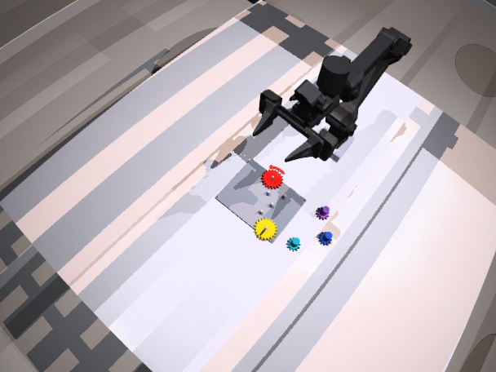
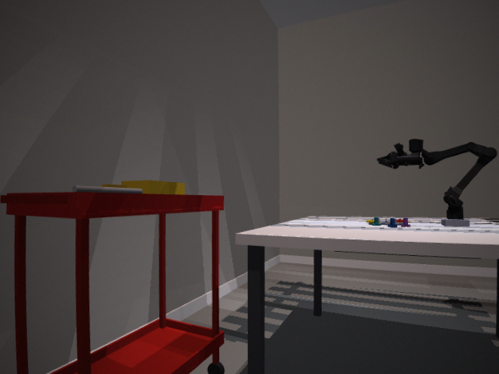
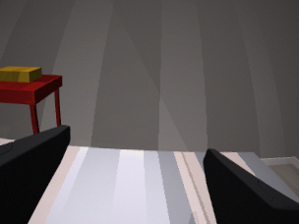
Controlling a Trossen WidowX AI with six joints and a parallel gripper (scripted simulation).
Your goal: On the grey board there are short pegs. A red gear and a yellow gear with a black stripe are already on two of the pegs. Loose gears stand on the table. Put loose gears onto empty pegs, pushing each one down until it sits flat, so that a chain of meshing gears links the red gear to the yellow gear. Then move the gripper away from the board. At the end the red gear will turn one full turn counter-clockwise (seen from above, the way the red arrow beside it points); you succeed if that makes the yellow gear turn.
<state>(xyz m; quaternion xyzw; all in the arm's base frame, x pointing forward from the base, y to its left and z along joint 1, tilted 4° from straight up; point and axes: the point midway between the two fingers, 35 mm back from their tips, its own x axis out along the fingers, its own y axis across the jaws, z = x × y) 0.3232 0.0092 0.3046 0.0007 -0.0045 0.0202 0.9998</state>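
The blue gear is 9 cm behind my gripper tip, 21 cm to the left of it and 32 cm below it. Round my gripper tip: red gear (10 cm behind, 3 cm to the right, 32 cm below); grey board (4 cm behind, 33 cm below); yellow gear (2 cm ahead, 7 cm to the left, 32 cm below).
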